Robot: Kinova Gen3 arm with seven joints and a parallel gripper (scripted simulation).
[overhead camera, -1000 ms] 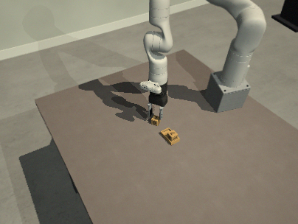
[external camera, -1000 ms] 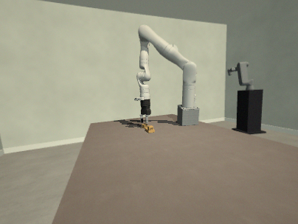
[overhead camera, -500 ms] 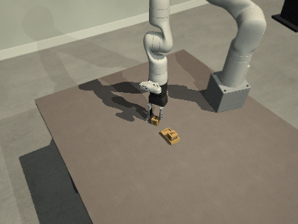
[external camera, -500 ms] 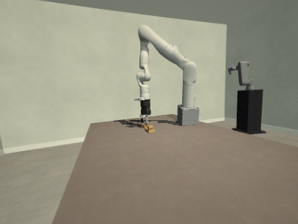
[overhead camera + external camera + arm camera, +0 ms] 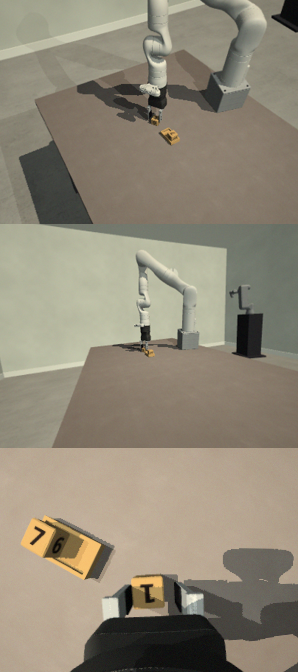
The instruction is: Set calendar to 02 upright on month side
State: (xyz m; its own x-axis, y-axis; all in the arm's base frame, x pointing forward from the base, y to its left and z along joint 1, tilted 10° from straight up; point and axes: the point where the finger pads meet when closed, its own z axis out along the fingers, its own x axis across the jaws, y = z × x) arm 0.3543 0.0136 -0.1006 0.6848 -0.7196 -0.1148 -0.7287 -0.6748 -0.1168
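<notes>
The orange cube is 2 cm below my hand and 1 cm to the left of it. The rest, counted from my hand: tray (11 cm to the left, 3 cm below, 3 cm behind).
</notes>
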